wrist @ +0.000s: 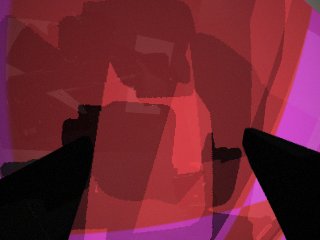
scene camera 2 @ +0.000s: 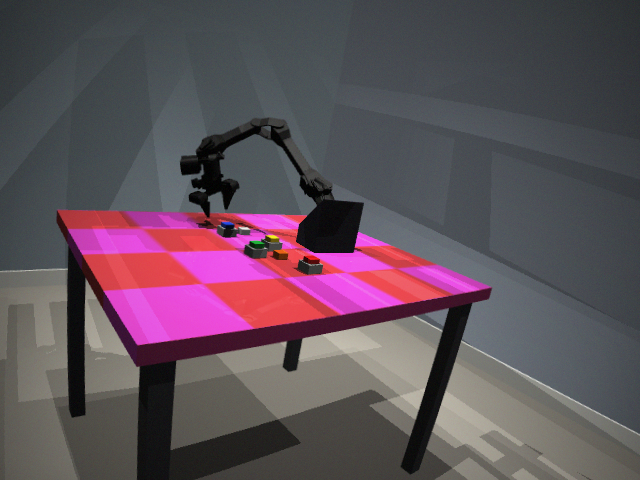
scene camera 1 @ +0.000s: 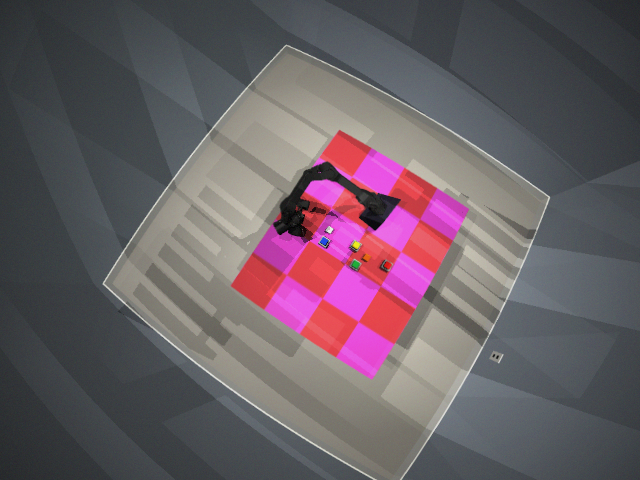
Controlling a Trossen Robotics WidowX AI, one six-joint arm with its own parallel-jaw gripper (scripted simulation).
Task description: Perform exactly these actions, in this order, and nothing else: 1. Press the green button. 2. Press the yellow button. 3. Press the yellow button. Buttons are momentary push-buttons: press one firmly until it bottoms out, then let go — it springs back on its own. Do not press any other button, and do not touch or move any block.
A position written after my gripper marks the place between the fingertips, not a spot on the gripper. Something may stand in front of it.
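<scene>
Here is my gripper [scene camera 2: 217,213], open and holding nothing. I can see the gripper [wrist: 168,140] from the wrist as well.
</scene>
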